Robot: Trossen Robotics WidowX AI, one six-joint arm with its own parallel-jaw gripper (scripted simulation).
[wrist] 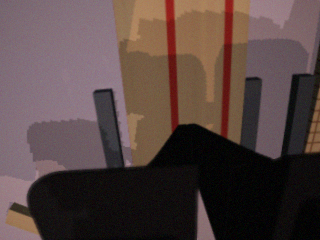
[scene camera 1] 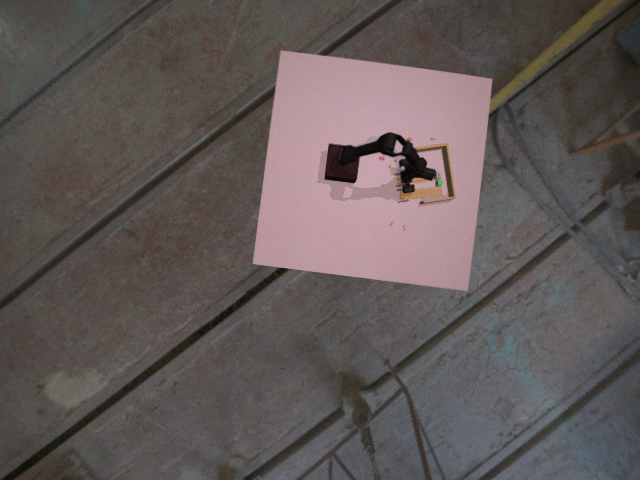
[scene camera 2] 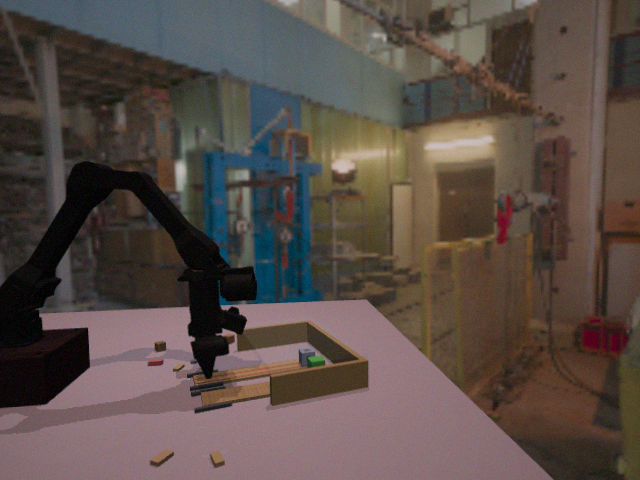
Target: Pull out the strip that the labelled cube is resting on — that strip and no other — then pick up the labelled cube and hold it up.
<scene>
In view: my gripper (scene camera 2: 208, 378).
My gripper shows as well in the wrist view (wrist: 186, 133).
</scene>
